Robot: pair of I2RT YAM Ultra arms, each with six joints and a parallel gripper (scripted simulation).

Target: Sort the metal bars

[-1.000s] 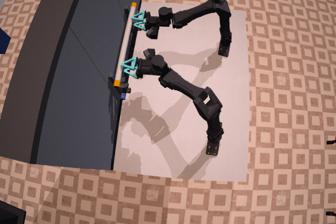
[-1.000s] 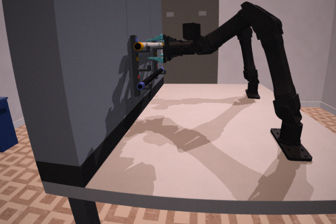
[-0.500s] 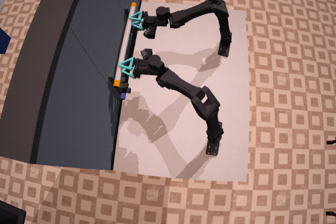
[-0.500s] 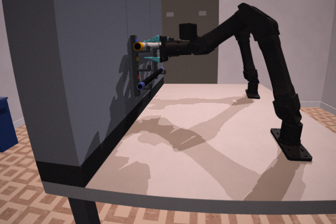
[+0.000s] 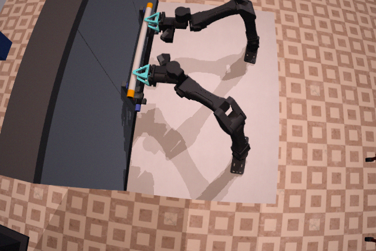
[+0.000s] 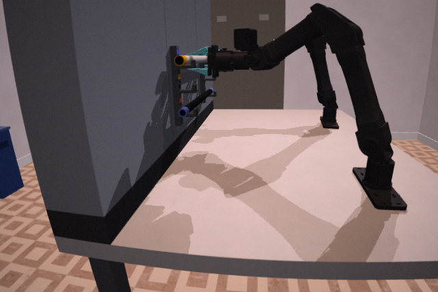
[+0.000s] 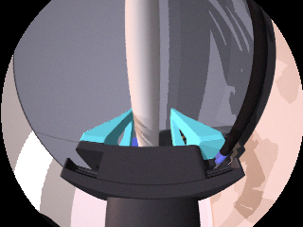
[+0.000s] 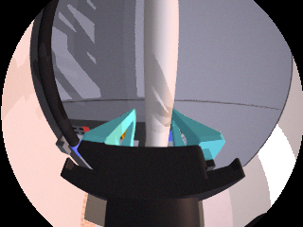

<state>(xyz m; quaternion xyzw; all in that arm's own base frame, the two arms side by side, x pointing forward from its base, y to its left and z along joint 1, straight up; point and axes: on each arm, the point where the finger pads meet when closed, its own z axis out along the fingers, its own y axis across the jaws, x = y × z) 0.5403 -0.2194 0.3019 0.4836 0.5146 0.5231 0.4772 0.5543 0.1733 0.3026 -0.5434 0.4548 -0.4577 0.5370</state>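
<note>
Right now my left hand is 15 cm to the left of the pale metal bar, 2 cm short of it and 1 cm below it. The rest, counted from my left hand: dark metal bar: 15 cm below, 13 cm to the right, 1 cm ahead; tall grey wall panel: 12 cm above, 11 cm ahead, 8 cm to the right.
My right gripper is now 140 mm to the right of the pale metal bar, 10 mm below it and 10 mm past it. Also, from my right hand: dark metal bar 160 mm to the left, 150 mm below, 20 mm behind; then tall grey wall panel 210 mm to the left, 120 mm above, 80 mm ahead.
</note>
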